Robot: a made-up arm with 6 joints. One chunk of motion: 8 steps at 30 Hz.
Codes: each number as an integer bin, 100 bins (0 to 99) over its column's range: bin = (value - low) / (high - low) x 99, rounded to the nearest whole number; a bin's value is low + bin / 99 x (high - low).
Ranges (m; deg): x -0.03..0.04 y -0.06..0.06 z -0.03..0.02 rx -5..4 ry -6..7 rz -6..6
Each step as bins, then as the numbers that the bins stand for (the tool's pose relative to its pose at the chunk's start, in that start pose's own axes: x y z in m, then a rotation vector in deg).
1 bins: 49 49 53 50 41 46
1 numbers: 0.0046 -0.0006 -0.0032 -0.45 -0.62 -0.42
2 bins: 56 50 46 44 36 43
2 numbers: 0.0096 0.0006 -0.0068 -1.00 -1.27 -0.79
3 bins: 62 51 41 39 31 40
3 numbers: 0.0138 0.0018 -0.0093 -1.45 -1.93 -1.15
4 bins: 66 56 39 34 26 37
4 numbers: 0.0167 0.0079 -0.0103 -1.91 -2.59 -1.52
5 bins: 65 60 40 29 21 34
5 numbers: 0.0160 0.0127 -0.0098 -2.36 -3.24 -1.88
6 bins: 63 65 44 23 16 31
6 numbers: 0.0145 0.0188 -0.0078 -2.91 -3.90 -2.24
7 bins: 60 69 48 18 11 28
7 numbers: 0.0124 0.0236 -0.0058 -3.36 -4.56 -2.61
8 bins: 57 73 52 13 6 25
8 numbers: 0.0103 0.0285 -0.0037 -3.82 -5.21 -2.97
